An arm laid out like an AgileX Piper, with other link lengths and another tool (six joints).
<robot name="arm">
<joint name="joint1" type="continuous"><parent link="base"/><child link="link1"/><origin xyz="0 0 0.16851" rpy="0 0 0"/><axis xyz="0 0 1"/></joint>
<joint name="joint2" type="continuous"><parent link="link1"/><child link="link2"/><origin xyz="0 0 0" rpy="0 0 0"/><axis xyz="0 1 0"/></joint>
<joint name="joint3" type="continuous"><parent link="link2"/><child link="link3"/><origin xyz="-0.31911 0 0.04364" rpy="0 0 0"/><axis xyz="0 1 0"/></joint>
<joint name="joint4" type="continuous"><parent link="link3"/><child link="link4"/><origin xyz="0.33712 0 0.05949" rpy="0 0 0"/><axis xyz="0.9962 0 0.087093"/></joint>
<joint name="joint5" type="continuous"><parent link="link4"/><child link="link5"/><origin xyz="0 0 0" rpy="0 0 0"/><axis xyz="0 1 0"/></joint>
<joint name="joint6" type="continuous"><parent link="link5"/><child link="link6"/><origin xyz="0.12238 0 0.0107" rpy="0 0 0"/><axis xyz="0.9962 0 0.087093"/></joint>
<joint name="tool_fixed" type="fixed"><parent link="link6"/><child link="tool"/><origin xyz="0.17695 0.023 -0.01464" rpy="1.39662 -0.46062 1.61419"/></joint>
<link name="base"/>
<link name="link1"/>
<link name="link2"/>
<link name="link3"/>
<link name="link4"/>
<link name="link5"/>
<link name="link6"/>
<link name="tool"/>
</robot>
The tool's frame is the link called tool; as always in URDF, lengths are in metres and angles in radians. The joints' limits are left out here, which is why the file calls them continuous.
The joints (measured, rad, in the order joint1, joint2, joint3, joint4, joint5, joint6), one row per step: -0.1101 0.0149 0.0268 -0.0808 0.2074 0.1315; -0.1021 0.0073 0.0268 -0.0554 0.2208 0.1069; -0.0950 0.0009 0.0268 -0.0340 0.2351 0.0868; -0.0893 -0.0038 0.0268 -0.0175 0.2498 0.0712; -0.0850 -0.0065 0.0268 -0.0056 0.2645 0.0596; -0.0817 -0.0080 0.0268 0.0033 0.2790 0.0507; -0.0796 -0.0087 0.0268 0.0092 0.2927 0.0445; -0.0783 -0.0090 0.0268 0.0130 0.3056 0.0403; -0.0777 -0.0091 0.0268 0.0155 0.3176 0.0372; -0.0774 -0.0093 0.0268 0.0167 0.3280 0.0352; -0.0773 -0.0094 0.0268 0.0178 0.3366 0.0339; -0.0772 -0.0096 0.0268 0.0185 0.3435 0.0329; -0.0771 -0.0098 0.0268 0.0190 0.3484 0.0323; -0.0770 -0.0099 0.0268 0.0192 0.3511 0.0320; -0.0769 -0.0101 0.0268 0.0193 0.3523 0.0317; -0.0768 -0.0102 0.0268 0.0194 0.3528 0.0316; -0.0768 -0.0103 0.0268 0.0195 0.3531 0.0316; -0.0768 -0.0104 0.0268 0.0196 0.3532 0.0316; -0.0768 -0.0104 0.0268 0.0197 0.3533 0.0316
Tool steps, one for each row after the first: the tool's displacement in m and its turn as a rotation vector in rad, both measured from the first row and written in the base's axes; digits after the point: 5 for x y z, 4 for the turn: -0.00102 0.00396 -0.00159 0.0018 0.0060 0.0124; -0.00215 0.00756 -0.00377 0.0042 0.0139 0.0235; -0.00336 0.01052 -0.00656 0.0063 0.0238 0.0326; -0.00461 0.01281 -0.00995 0.0080 0.0357 0.0397; -0.00590 0.01462 -0.01363 0.0094 0.0487 0.0454; -0.00716 0.01587 -0.01732 0.0104 0.0616 0.0492; -0.00840 0.01672 -0.02089 0.0114 0.0742 0.0519; -0.00960 0.01725 -0.02425 0.0120 0.0861 0.0535; -0.01067 0.01756 -0.02713 0.0123 0.0963 0.0545; -0.01157 0.01780 -0.02951 0.0130 0.1048 0.0551; -0.01231 0.01798 -0.03139 0.0134 0.1115 0.0556; -0.01284 0.01812 -0.03269 0.0137 0.1161 0.0560; -0.01313 0.01821 -0.03342 0.0139 0.1187 0.0563; -0.01327 0.01826 -0.03369 0.0138 0.1198 0.0565; -0.01332 0.01830 -0.03380 0.0138 0.1201 0.0566; -0.01335 0.01832 -0.03385 0.0140 0.1203 0.0566; -0.01336 0.01833 -0.03385 0.0141 0.1203 0.0566; -0.01337 0.01835 -0.03388 0.0142 0.1204 0.0567
